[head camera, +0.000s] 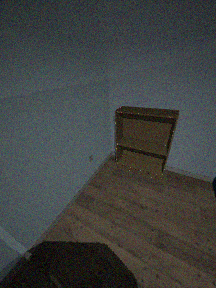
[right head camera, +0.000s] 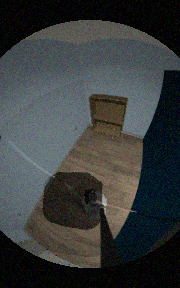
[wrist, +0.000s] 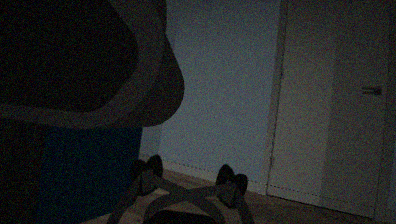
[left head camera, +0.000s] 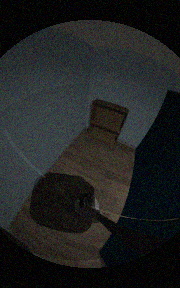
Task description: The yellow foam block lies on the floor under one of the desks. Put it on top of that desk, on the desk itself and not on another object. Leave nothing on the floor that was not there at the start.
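Frame: origin at the robot's base, x left, y back, z up, level; centimetres.
Where they show: gripper, fingertip midpoint: [right head camera: 87, 212] [wrist: 189, 173] [left head camera: 81, 216].
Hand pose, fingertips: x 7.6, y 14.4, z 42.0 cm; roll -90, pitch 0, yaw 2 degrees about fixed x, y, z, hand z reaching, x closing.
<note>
After its pixels a point has its place.
My gripper [wrist: 189, 173] {x 7.6, y 14.4, z 42.0 cm} is open in the wrist view, its two fingertips well apart and nothing between them. Floor and pale blue wall show behind it. The yellow foam block does not show in these views. I can make out no desk either. The pictures are dark and grainy.
A low brown bookshelf [head camera: 147, 110] {x -43.9, y -172.7, z 103.2 cm} [left head camera: 110, 104] {x -39.7, y -168.2, z 103.2 cm} [right head camera: 108, 96] {x -41.8, y -170.2, z 103.2 cm} stands against the wall by the room corner. A large dark blue panel [left head camera: 155, 170] {x -95.4, y -34.1, z 76.5 cm} [right head camera: 165, 165] {x -91.2, y -25.4, z 81.3 cm} [wrist: 95, 170] rises on the right in the side head views. A closed door [wrist: 310, 110] {x 90.7, y 161.6, z 70.1 cm} is at the wrist view's right.
</note>
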